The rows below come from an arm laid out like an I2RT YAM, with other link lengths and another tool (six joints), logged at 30 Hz.
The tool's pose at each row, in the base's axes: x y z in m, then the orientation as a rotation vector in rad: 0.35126, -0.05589, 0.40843, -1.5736, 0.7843, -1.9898; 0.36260, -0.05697, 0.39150, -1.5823, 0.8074, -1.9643; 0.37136, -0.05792, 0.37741, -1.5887, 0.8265, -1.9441; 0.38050, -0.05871, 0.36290, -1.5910, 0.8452, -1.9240; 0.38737, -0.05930, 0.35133, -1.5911, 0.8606, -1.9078; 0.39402, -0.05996, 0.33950, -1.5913, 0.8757, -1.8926; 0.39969, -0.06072, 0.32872, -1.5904, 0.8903, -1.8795; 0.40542, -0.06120, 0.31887, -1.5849, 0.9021, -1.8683; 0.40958, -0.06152, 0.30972, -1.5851, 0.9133, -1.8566; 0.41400, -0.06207, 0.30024, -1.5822, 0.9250, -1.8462; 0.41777, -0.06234, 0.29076, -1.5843, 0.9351, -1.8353; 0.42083, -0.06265, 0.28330, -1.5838, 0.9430, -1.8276
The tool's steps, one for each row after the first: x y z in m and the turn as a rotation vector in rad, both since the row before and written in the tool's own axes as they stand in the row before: -0.01362, 0.01276, 0.00826, -0.0158, -0.0130, 0.0167; -0.01089, 0.01072, 0.00653, -0.0131, -0.0098, 0.0135; -0.01115, 0.01097, 0.00707, -0.0110, -0.0083, 0.0156; -0.00865, 0.00880, 0.00539, -0.0084, -0.0059, 0.0136; -0.00858, 0.00911, 0.00528, -0.0085, -0.0054, 0.0128; -0.00750, 0.00848, 0.00457, -0.0080, -0.0038, 0.0120; -0.00700, 0.00764, 0.00477, -0.0041, -0.0018, 0.0128; -0.00629, 0.00711, 0.00331, -0.0065, -0.0042, 0.0096; -0.00629, 0.00754, 0.00364, -0.0055, -0.0022, 0.0107; -0.00630, 0.00744, 0.00302, -0.0069, -0.0046, 0.0076; -0.00484, 0.00593, 0.00254, -0.0045, -0.0024, 0.0067
